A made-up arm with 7 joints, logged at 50 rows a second.
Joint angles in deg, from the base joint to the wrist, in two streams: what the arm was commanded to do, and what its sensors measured. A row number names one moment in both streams.
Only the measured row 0 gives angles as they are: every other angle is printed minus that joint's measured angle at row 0.
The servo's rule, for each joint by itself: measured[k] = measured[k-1] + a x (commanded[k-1-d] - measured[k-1]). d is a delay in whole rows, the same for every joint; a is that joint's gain. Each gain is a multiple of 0.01, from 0.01 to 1. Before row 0 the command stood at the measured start. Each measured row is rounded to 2 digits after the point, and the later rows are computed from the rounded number. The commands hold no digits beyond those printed.
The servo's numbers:
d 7
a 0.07 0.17 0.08 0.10 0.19 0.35 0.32
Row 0, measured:
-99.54 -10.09 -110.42 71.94 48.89 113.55 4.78
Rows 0 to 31, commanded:
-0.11 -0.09 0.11 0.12 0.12 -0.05 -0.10
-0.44 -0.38 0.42 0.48 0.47 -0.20 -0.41
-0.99 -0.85 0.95 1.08 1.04 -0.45 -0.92
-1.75 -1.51 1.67 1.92 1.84 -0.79 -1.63
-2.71 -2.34 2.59 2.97 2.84 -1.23 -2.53
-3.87 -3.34 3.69 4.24 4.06 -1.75 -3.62
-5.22 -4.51 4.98 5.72 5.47 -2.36 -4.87
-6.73 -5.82 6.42 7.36 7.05 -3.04 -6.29
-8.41 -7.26 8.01 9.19 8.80 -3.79 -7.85
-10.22 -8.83 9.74 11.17 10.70 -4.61 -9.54
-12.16 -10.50 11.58 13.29 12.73 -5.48 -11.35
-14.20 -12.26 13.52 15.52 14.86 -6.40 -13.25
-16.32 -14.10 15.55 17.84 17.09 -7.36 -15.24
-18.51 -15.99 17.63 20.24 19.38 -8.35 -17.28
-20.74 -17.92 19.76 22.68 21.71 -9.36 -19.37
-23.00 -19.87 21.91 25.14 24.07 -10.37 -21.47
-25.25 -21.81 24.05 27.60 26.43 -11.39 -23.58
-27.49 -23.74 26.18 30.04 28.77 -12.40 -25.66
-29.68 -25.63 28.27 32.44 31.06 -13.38 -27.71
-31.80 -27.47 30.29 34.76 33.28 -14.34 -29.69
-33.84 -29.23 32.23 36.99 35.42 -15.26 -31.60
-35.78 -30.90 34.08 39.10 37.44 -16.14 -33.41
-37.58 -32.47 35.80 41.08 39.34 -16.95 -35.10
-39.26 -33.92 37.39 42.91 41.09 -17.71 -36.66
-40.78 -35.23 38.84 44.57 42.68 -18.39 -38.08
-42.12 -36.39 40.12 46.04 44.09 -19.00 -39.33
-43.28 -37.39 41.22 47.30 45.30 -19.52 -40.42
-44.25 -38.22 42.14 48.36 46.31 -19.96 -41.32
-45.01 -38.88 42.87 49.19 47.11 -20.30 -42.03
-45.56 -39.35 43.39 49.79 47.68 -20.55 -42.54
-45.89 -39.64 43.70 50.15 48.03 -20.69 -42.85
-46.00 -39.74 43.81 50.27 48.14 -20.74 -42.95
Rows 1 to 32, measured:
0.00 0.00 0.00 0.00 0.00 0.00 0.00
0.00 0.00 0.00 0.00 0.00 0.00 0.00
0.00 0.00 0.00 0.00 0.00 0.00 0.00
0.00 0.00 0.00 0.00 0.00 0.00 0.00
0.00 0.00 0.00 0.00 0.00 0.00 0.00
0.00 0.00 0.00 0.00 0.00 0.00 0.00
0.00 0.00 0.00 0.00 0.00 0.00 0.00
-0.01 -0.02 0.01 0.01 0.02 -0.02 -0.03
-0.04 -0.08 0.04 0.06 0.11 -0.08 -0.15
-0.11 -0.21 0.11 0.16 0.29 -0.21 -0.40
-0.22 -0.43 0.23 0.34 0.58 -0.41 -0.79
-0.39 -0.75 0.42 0.60 1.01 -0.70 -1.35
-0.63 -1.19 0.68 0.96 1.59 -1.07 -2.08
-0.95 -1.75 1.02 1.44 2.33 -1.52 -2.97
-1.35 -2.44 1.45 2.03 3.23 -2.05 -4.03
-1.84 -3.26 1.97 2.75 4.29 -2.66 -5.25
-2.43 -4.21 2.59 3.59 5.51 -3.34 -6.62
-3.11 -5.28 3.31 4.56 6.88 -4.09 -8.13
-3.89 -6.47 4.13 5.66 8.40 -4.90 -9.77
-4.76 -7.77 5.04 6.88 10.05 -5.76 -11.52
-5.72 -9.17 6.05 8.22 11.82 -6.67 -13.36
-6.77 -10.66 7.15 9.67 13.70 -7.61 -15.28
-7.91 -12.23 8.33 11.22 15.67 -8.58 -17.26
-9.12 -13.86 9.59 12.86 17.71 -9.56 -19.28
-10.41 -15.54 10.92 14.58 19.81 -10.55 -21.32
-11.76 -17.26 12.31 16.37 21.95 -11.54 -23.36
-13.16 -19.00 13.75 18.21 24.10 -12.52 -25.39
-14.61 -20.74 15.23 20.09 26.25 -13.48 -27.38
-16.09 -22.47 16.74 21.99 28.38 -14.41 -29.31
-17.59 -24.17 18.26 23.90 30.46 -15.30 -31.16
-19.11 -25.83 19.79 25.80 32.48 -16.14 -32.92
-20.63 -27.43 21.31 27.68 34.42 -16.93 -34.57

